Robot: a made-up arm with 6 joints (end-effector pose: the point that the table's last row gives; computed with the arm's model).
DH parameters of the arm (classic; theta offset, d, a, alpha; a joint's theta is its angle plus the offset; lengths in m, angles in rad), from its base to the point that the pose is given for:
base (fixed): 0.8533 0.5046 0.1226 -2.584
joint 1: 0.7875 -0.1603 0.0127 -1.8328
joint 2: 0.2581 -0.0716 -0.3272 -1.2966
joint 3: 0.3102 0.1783 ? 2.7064
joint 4: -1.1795 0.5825 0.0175 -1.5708
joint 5: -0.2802 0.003 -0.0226 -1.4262
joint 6: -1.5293 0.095 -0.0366 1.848
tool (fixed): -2.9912 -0.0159 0 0
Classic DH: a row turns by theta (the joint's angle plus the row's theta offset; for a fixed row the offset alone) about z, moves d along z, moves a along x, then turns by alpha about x.
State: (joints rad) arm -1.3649 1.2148 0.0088 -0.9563 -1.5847 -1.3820
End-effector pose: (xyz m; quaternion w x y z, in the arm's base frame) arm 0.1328 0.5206 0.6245 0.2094 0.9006 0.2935 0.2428
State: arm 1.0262 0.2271 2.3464 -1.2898 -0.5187 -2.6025
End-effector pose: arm 0.0190 0.5112 0.3139 0.3701 0.2298 0.8775 -0.2004
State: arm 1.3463 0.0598 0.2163 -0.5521 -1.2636 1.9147
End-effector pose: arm 0.0551 0.1784 0.2986 0.4043 0.8199 -0.2126 0.3451
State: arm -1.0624 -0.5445 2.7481 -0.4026 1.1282 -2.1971
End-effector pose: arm -0.4831 -0.2757 0.6523 0.5234 -0.6571 0.4965 -0.2186
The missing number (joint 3, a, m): 0.1884
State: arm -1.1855 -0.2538 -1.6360 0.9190 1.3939 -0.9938
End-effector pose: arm -0.0707 -0.3527 0.2175 0.5355 -0.6888 -0.4880 0.0246
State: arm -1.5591 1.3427 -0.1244 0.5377 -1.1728 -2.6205
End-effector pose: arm 0.1462 0.3755 0.8054 0.7060 -0.6575 -0.2403 -0.1077
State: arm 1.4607 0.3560 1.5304 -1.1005 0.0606 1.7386
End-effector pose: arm 0.2911 0.2632 0.2714 0.2879 -0.9558 -0.0536 -0.0256
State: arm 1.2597 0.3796 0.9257 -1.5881 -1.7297 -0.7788
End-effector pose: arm 0.1164 0.0567 0.1880 0.7949 0.1208 -0.0307 -0.5938
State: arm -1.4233 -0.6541 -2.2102 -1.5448 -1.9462 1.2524
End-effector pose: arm -0.1485 -0.4998 0.3539 0.0637 -0.6914 -0.4098 -0.5916
